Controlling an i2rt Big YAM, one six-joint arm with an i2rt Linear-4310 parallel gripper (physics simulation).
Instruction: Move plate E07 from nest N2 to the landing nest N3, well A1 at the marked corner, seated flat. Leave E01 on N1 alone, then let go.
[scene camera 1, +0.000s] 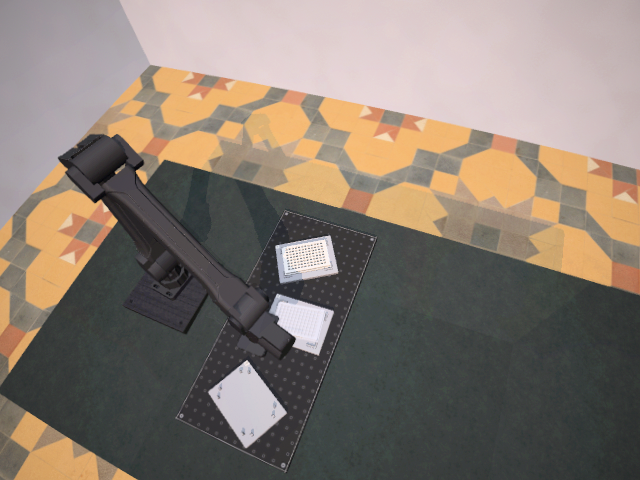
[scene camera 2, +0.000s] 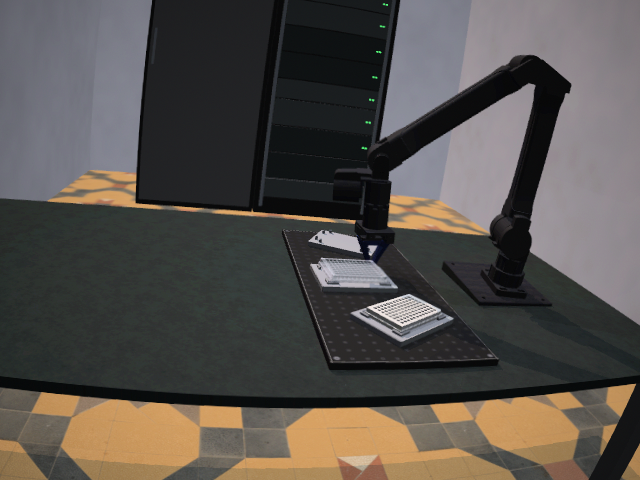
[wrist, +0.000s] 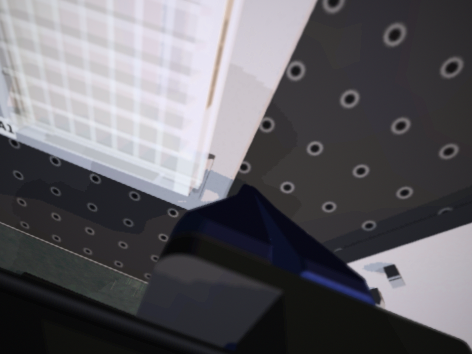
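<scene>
Plate E07, clear with a white well grid, lies on the middle nest N2. A broad bare strip of the nest shows along one side of it. My gripper is shut with nothing in it. Its dark blue tips point down, low over the board, close beside the plate's near corner. I cannot tell whether they touch it. The landing nest N3 is a bare white square, turned at an angle. Plate E01 sits on nest N1.
All three nests stand on a black perforated board on the dark green table. The arm's base stands beside the board. A dark server rack stands behind the table.
</scene>
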